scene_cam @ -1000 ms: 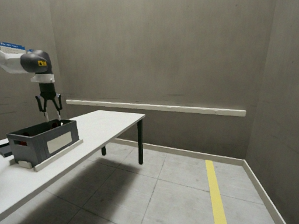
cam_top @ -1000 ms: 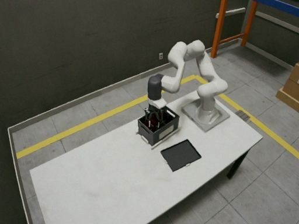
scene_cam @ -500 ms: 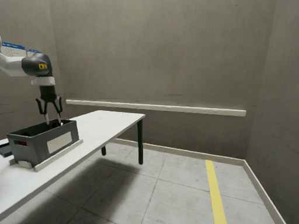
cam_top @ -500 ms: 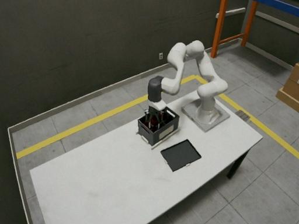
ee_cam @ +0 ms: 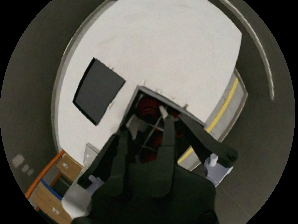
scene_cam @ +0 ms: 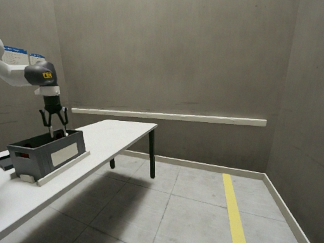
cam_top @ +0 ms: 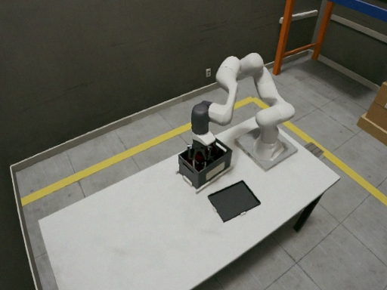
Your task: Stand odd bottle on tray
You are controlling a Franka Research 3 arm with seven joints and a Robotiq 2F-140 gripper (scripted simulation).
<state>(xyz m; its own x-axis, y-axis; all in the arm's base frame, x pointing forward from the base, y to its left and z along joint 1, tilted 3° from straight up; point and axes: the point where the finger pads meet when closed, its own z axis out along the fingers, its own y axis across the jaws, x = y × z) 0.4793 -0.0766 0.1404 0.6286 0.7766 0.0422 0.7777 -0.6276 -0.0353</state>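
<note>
Now: the dark grey crate 8 cm behind my hand, 5 cm to the right of it and 9 cm below it. From my hand the other things lie so: flat black tray 8 cm behind, 23 cm to the left, 16 cm below.
</note>
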